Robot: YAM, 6 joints.
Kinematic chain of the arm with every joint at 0, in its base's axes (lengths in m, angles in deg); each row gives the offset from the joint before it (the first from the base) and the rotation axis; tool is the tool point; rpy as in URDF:
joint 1: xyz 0 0 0.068 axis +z
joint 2: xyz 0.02 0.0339 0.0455 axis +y
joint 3: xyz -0.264 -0.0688 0 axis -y
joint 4: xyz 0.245 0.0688 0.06 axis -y
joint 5: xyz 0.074 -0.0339 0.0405 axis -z
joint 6: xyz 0.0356 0 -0.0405 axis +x
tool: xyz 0 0 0 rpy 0 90 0
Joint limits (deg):
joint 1: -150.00..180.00
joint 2: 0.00..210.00
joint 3: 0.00..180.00
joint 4: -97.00..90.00
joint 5: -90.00..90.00
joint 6: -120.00..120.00
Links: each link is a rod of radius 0.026 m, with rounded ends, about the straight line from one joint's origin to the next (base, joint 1, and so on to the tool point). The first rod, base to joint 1, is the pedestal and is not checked.
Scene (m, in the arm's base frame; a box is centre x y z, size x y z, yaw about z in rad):
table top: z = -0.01
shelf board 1: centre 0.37 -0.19 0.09 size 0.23 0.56 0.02 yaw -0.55
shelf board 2: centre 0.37 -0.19 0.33 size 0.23 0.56 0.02 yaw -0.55
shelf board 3: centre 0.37 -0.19 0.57 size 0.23 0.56 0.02 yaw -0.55
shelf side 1: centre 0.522 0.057 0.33 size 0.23 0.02 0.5 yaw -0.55
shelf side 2: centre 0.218 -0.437 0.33 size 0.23 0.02 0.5 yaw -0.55
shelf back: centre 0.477 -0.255 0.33 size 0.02 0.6 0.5 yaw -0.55
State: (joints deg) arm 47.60 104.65 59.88 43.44 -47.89 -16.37
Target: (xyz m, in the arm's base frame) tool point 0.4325 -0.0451 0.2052
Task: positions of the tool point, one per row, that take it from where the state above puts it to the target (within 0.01 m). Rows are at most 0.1 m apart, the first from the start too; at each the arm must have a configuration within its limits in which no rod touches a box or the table.
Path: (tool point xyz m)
1: 0.2781 0.2227 0.2322
2: 0.2780 0.1366 0.2217
3: 0.2555 0.0634 0.2052
4: 0.3189 0.0389 0.2163
5: 0.3792 0.0025 0.2161
6: 0.4325 -0.0451 0.2051

